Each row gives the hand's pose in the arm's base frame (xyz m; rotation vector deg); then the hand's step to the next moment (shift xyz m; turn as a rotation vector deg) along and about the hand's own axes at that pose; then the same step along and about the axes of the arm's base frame.
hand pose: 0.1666 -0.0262 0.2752 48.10 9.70 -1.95
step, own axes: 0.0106 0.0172 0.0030 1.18 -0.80 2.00
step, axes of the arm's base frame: 0.0125 0.0097 0.0129 1.36 -1.98 0.53
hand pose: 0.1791 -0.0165 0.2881 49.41 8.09 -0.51
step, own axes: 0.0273 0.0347 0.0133 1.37 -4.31 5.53
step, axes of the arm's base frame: 0.0309 0.0139 0.0313 1.74 -6.93 0.12
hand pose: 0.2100 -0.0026 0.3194 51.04 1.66 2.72
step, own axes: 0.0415 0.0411 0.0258 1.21 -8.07 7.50
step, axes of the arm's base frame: 0.0414 0.0080 0.0480 1.78 -10.83 -1.57
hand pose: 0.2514 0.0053 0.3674 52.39 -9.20 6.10
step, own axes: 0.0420 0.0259 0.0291 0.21 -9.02 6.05
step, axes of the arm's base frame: 0.0344 -0.0064 0.0453 1.09 -10.27 -3.36
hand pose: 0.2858 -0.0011 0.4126 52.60 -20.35 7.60
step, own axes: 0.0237 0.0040 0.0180 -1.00 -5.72 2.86
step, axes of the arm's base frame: 0.0167 -0.0128 0.0214 -0.13 -5.69 -3.08
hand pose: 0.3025 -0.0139 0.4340 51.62 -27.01 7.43
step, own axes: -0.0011 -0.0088 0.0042 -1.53 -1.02 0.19
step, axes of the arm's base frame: 0.0003 -0.0086 -0.0046 -1.12 -0.65 -1.32
